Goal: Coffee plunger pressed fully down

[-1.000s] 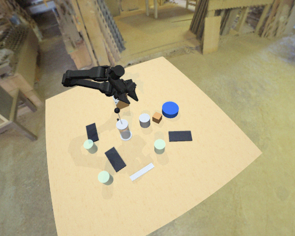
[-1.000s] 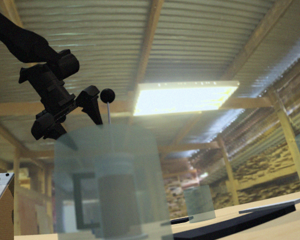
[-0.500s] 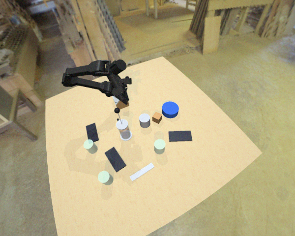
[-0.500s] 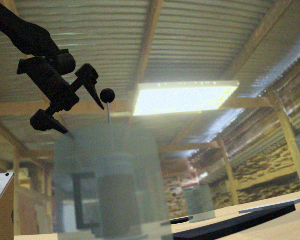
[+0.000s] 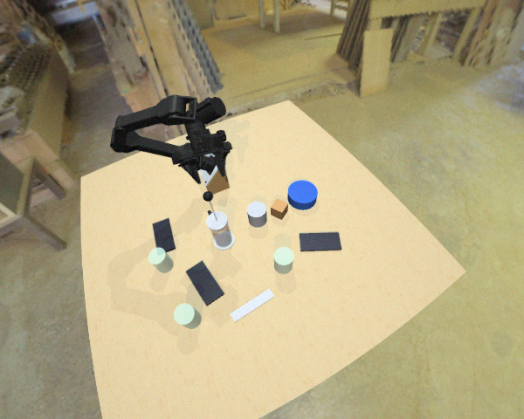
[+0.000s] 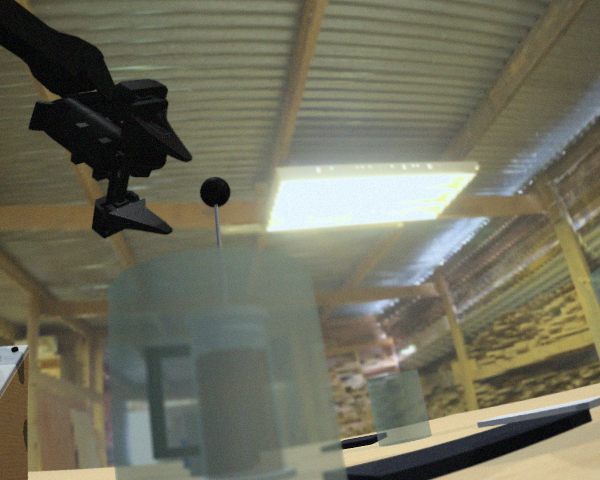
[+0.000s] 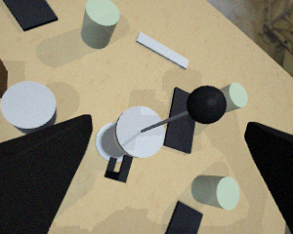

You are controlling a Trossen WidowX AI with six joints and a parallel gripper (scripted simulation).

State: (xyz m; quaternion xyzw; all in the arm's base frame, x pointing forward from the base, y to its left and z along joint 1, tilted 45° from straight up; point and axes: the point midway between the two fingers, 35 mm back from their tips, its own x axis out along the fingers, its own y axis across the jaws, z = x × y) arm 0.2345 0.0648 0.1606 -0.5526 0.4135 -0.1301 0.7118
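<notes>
The coffee press lies 15 cm below my gripper tip, 3 cm to the right of it and 2 cm ahead of it. The rest, counted from my gripper tip: white strip: 30 cm ahead, 28 cm below, 7 cm to the right; then orange cube: 26 cm below, 21 cm to the left, 5 cm ahead; then grey cylinder: 25 cm below, 12 cm to the left, 3 cm ahead.
</notes>
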